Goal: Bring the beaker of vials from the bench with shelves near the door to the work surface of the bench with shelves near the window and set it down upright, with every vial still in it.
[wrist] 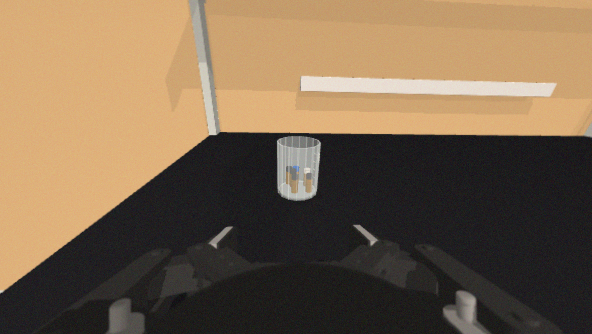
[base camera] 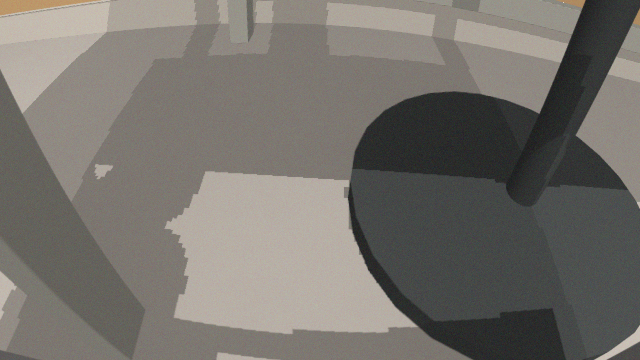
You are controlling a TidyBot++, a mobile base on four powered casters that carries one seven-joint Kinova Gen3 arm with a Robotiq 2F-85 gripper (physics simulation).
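A clear beaker (wrist: 298, 167) stands upright on the black bench top (wrist: 450, 200) in the middle of the wrist view. Several small brown vials (wrist: 295, 184) with grey, blue and white caps stand inside it, near its bottom. My gripper (wrist: 293, 238) is open, with nothing between its fingertips. The beaker is beyond the fingertips, between their lines and apart from them. The beaker and the gripper do not show in the base camera view. I cannot tell from these frames which bench this is.
A grey upright post (wrist: 206, 75) stands at the bench's back left corner. A long white strip (wrist: 425, 87) is on or before the orange wall (wrist: 375, 50) behind. In the base camera view, a round dark base (base camera: 450, 240) with a pole (base camera: 560, 110) stands at the right, and a grey leg (base camera: 60, 225) at the left.
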